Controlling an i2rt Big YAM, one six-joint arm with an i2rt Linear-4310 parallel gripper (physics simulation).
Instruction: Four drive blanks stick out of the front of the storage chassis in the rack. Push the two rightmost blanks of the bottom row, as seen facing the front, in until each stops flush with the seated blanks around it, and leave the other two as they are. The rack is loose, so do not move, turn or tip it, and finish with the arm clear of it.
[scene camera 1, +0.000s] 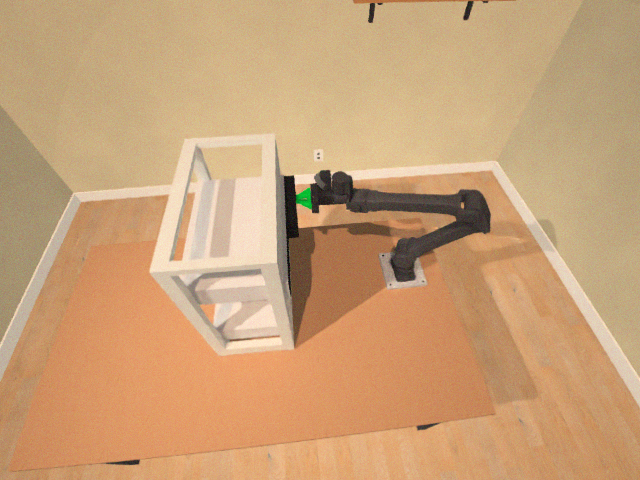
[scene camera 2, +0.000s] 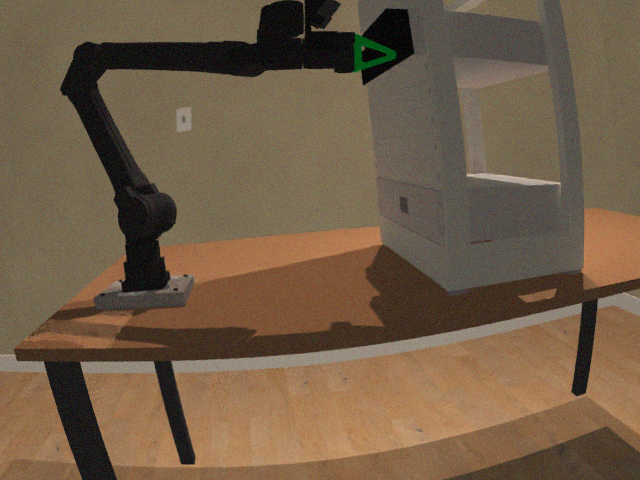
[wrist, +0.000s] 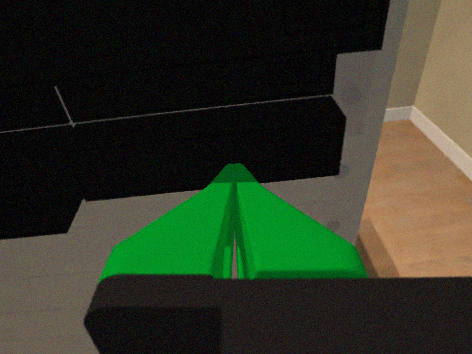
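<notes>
The black front of the chassis sits high in the pale rack. In the wrist view, the rightmost bottom blank is a wide dark block. The bottom-row blank to its left has a lower edge nearer the camera. Seams on the black faces are faint, so how far each blank sticks out is hard to tell. My green gripper is shut and empty. Its tips are at the rightmost bottom blank's lower front; contact cannot be made out.
The rack stands upright on the orange-brown table. My arm reaches level from its base plate. A wall shelf is above. The room wall and floor show right of the rack.
</notes>
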